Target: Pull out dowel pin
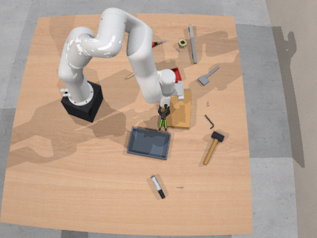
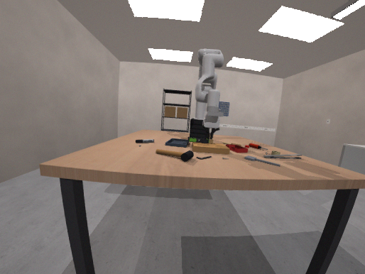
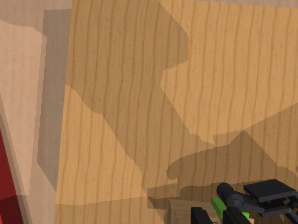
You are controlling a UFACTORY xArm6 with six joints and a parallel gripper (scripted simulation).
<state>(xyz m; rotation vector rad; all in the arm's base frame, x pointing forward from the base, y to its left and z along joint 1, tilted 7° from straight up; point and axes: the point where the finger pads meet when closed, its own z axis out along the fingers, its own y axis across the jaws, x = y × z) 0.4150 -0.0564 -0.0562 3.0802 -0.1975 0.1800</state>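
Right now the dowel pin is 2 cm below my hand. Also, from my hand: small wooden block 4 cm below; red tray 4 cm ahead, 17 cm to the left, 7 cm below; dark grey tray 11 cm behind, 18 cm to the right, 7 cm below.
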